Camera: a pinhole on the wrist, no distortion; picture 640 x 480 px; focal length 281.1 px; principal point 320.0 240.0 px. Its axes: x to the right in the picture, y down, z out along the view. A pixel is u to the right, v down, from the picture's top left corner.
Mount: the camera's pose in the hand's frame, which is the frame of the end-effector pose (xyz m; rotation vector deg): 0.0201 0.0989 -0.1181 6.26 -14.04 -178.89
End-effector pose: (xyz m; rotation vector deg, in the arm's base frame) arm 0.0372 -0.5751 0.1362 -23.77 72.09 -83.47
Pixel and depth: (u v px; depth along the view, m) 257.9 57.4 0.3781
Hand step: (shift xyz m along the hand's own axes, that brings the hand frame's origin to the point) 0.0763 0.4014 0.2219
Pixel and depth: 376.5 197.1 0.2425
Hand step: -0.0456 0.1725 0.1117
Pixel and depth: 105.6 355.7 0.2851
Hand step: 0.2173 0.0302 0.1961
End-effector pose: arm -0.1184 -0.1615 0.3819 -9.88 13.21 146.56
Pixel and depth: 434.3 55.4 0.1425
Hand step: -0.0479 0.2127 0.0037
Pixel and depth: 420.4 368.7 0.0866
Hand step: -0.0167 0.0728 -0.0287
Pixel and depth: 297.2 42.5 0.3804
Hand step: 0.0236 0.4225 0.2171
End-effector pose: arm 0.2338 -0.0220 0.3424 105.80 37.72 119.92
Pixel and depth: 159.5 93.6 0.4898
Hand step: 0.2641 0.4308 0.3440
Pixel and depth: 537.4 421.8 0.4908
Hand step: -0.3922 -0.1433 0.3889
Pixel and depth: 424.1 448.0 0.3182
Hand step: -0.1192 -0.0857 0.2241
